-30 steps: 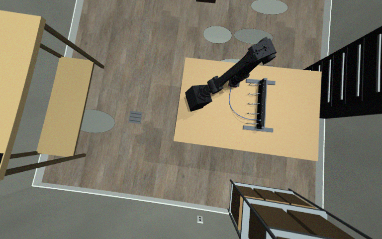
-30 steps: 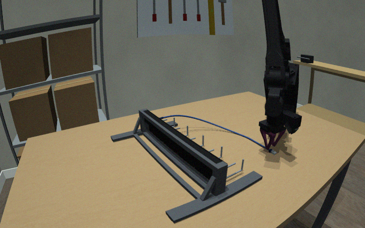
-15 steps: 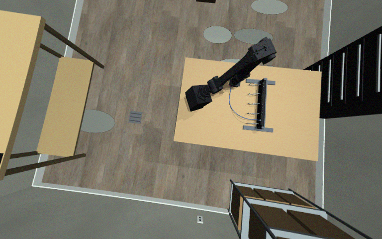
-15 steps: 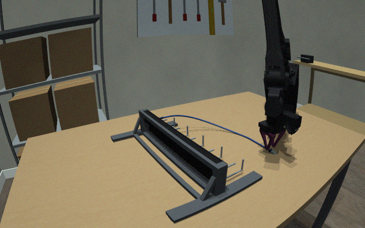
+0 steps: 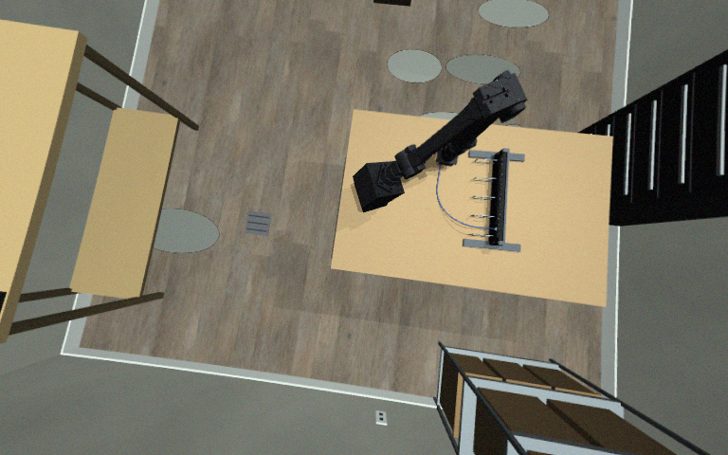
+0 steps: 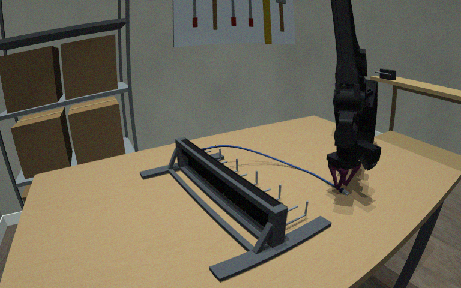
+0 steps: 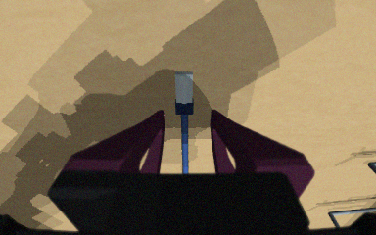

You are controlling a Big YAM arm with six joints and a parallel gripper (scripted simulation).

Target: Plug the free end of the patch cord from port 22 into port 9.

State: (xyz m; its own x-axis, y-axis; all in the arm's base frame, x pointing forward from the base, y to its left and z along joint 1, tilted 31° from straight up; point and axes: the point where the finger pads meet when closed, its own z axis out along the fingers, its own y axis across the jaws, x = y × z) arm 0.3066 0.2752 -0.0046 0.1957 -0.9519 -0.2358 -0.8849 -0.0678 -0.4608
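My hand is 10 mm past the grey plug, 20 mm to the right of it and 20 mm above it.
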